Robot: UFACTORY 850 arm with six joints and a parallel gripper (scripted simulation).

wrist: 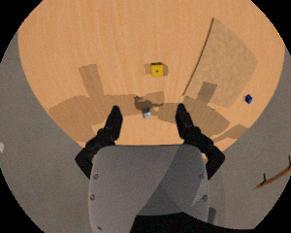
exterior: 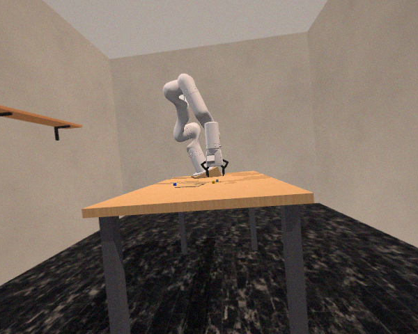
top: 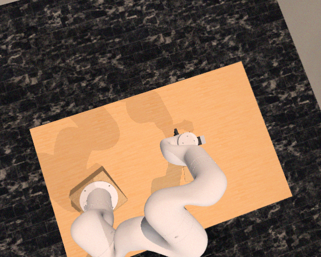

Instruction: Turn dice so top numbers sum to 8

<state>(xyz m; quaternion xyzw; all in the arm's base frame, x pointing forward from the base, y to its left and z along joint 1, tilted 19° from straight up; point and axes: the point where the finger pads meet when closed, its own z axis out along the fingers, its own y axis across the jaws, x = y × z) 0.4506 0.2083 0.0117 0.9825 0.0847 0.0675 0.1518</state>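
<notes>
Right now the white die is 3 cm behind my hand and 4 cm below it. Also, from my hand: tan mat 8 cm ahead, 14 cm to the right, 4 cm below; blue die 5 cm ahead, 25 cm to the right, 4 cm below; yellow die 5 cm ahead, 1 cm to the right, 4 cm below.
</notes>
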